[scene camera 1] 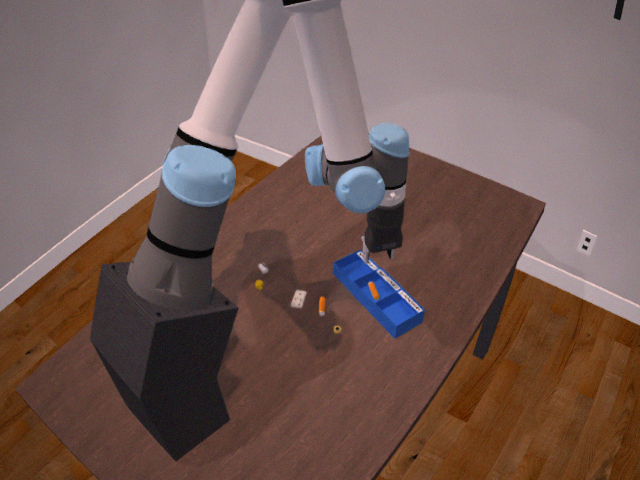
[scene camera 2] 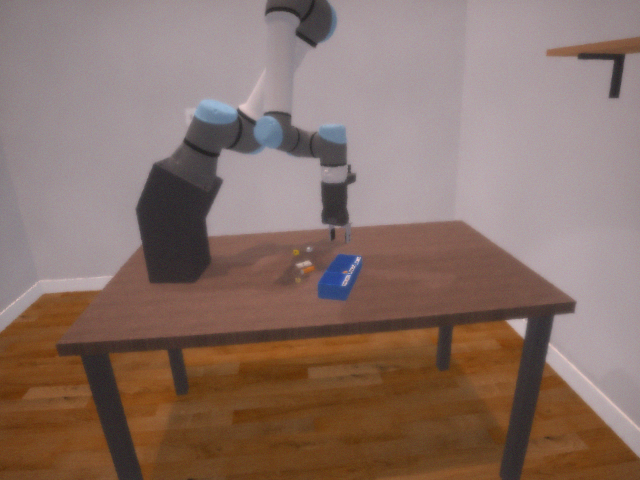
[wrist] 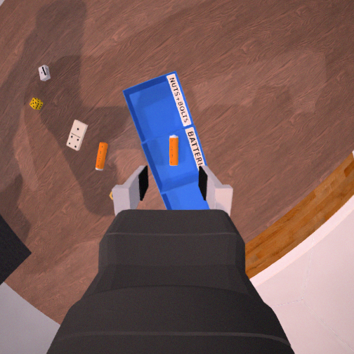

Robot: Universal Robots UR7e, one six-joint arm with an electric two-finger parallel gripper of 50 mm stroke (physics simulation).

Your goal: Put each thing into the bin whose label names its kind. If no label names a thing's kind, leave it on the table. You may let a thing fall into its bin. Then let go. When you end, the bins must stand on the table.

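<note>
My gripper is open and empty above the blue bin row. Its labels read NUTS+BOLTS and, partly covered, BATTERIES; the third is hidden in the wrist view and blurred in scene view 1. An orange battery is at the middle, BATTERIES compartment, apart from the fingers; whether it touches the bottom is unclear. Another orange battery lies on the table. A brass nut is partly behind a finger in the wrist view.
A white domino lies beside the table battery. A yellow die and a small whitish block lie farther from the bins. The bins stand on the table.
</note>
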